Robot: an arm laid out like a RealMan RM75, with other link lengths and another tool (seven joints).
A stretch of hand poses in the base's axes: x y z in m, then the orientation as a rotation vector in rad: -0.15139, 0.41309, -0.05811, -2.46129, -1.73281, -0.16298; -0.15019, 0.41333, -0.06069, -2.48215, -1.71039, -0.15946; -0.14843, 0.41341, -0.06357, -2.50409, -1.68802, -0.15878; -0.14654, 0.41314, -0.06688, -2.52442, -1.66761, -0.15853; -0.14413, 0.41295, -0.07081, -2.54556, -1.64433, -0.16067; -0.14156, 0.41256, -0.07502, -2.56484, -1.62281, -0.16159; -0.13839, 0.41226, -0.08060, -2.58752, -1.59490, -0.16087; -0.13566, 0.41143, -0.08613, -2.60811, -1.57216, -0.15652; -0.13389, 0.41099, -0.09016, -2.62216, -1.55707, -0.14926; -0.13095, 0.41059, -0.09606, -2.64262, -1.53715, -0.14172; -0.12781, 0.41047, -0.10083, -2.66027, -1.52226, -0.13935; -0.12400, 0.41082, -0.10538, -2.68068, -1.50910, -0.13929; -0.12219, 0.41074, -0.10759, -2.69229, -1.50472, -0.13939; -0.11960, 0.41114, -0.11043, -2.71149, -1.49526, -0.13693; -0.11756, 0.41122, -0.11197, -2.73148, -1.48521, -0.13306
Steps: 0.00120, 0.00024, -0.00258, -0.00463, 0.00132, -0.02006; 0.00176, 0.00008, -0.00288, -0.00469, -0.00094, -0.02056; 0.00189, -0.00027, -0.00331, -0.00460, -0.00136, -0.01886; 0.00241, -0.00019, -0.00393, -0.00327, -0.00228, -0.02073; 0.00257, -0.00039, -0.00421, -0.00340, -0.00154, -0.01897; 0.00317, -0.00030, -0.00558, -0.00363, -0.00015, -0.02358; 0.00273, -0.00083, -0.00553, -0.00590, 0.00106, -0.01985; 0.00177, -0.00044, -0.00403, -0.00563, 0.00302, -0.01315; 0.00294, -0.00040, -0.00590, -0.00845, 0.00190, -0.01809; 0.00314, -0.00012, -0.00477, -0.00729, -0.00152, -0.01442; 0.00381, 0.00035, -0.00455, -0.00963, -0.00450, -0.01447; 0.00181, -0.00008, -0.00221, -0.00688, -0.00346, -0.00651; 0.00259, 0.00040, -0.00284, -0.01118, -0.00367, -0.01185; 0.00204, 0.00008, -0.00154, -0.01199, -0.00308, -0.01234
